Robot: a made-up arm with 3 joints. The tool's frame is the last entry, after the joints. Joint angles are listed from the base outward. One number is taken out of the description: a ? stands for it. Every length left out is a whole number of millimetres.
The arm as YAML. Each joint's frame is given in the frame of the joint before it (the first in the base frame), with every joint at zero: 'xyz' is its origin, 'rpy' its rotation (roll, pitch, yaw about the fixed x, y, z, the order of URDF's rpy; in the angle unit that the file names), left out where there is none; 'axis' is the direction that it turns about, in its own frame. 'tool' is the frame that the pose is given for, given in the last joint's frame.
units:
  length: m
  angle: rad
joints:
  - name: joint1
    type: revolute
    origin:
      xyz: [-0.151, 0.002, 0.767]
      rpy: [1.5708, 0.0, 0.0]
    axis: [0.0, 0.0, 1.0]
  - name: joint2
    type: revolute
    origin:
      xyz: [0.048, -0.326, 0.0]
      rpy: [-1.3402, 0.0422, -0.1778]
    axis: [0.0, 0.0, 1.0]
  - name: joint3
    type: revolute
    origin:
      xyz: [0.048, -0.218, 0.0]
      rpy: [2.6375, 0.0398, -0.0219]
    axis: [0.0, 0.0, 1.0]
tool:
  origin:
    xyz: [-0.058, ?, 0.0]
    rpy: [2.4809, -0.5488, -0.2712]
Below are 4 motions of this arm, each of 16 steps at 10 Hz.
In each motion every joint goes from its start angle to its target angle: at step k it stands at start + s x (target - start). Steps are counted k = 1, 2, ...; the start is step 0. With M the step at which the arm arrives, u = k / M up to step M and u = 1 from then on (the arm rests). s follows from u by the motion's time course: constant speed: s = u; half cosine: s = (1 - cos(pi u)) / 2; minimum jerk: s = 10 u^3 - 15 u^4 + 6 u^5.
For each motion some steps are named. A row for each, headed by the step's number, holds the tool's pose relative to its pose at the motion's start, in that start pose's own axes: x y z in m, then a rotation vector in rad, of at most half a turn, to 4 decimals.
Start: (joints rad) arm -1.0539 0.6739 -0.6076
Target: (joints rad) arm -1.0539 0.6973 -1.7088
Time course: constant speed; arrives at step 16
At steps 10, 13, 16:
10: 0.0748 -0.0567 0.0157 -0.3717 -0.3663 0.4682
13: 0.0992 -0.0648 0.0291 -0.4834 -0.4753 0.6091
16: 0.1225 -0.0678 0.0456 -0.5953 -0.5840 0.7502

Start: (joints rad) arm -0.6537 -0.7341 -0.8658
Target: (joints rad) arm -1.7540 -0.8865 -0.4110
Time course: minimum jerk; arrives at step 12
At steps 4, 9, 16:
4: -0.0654 0.0718 -0.0092 0.1350 0.1885 0.1127
9: -0.3355 0.1767 0.0776 0.3938 0.9131 0.4632
16: -0.3735 0.1727 0.1037 0.4041 1.0317 0.5145

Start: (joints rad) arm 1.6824 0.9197 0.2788
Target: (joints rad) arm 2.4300 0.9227 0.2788
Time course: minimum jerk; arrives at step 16
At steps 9, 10, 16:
9: 0.0077 -0.2039 0.0391 -0.2867 -0.0788 -0.3522
10: 0.0012 -0.2381 0.0519 -0.3375 -0.0926 -0.4144
16: -0.0252 -0.3188 0.0913 -0.4658 -0.1276 -0.5716

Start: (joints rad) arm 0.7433 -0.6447 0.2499
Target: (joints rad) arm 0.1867 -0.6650 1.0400
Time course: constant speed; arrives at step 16
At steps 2, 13, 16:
2: -0.0254 0.0065 -0.0137 0.0123 0.1047 -0.0423
13: -0.1605 0.0286 -0.0563 -0.0074 0.6405 -0.3583
16: -0.1933 0.0315 -0.0609 -0.0373 0.7683 -0.4678

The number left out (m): 0.121
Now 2 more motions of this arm.
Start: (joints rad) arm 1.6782 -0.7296 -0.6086
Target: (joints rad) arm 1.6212 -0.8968 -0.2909
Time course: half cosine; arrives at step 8
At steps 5, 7, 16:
5: -0.0486 0.0621 0.0062 0.2022 0.2117 -0.1481
7: -0.0661 0.0858 0.0133 0.2767 0.2988 -0.2067
16: -0.0685 0.0891 0.0145 0.2869 0.3112 -0.2150

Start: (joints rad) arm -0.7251 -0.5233 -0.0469
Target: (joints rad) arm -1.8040 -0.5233 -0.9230
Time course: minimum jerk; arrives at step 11
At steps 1, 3, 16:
1: -0.0012 0.0000 -0.0014 -0.0047 0.0020 0.0085
3: -0.0250 -0.0004 -0.0255 -0.0861 0.0387 0.1713
16: -0.2157 -0.0209 -0.1308 -0.2708 0.2247 1.4504

